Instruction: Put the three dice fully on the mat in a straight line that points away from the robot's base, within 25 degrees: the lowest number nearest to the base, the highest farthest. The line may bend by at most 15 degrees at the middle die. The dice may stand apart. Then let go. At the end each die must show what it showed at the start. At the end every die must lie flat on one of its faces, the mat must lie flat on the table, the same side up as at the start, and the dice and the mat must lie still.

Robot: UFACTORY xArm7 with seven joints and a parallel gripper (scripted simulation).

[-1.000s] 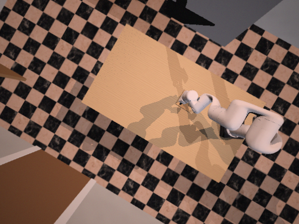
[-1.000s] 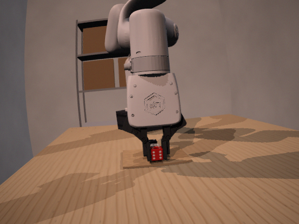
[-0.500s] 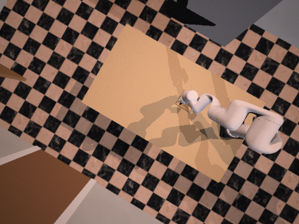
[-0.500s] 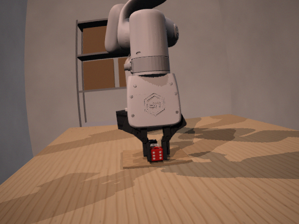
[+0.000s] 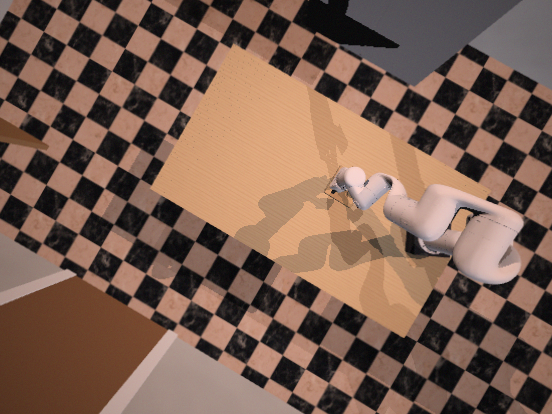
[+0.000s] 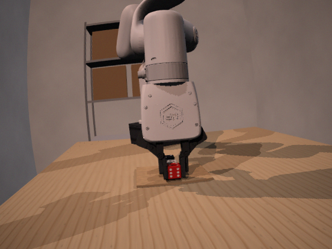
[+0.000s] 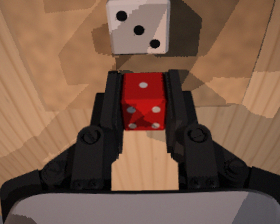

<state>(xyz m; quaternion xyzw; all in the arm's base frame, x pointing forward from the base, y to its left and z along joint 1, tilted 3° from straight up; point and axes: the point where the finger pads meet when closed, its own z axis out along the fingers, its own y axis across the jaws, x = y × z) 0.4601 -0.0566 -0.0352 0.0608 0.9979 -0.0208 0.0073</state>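
My gripper is now 10 mm above the red die. From my hand the other things lie so: white die 50 mm behind, 10 mm below; thin mat 50 mm behind, 30 mm below; black die 100 mm behind, 10 mm to the left, 10 mm below.
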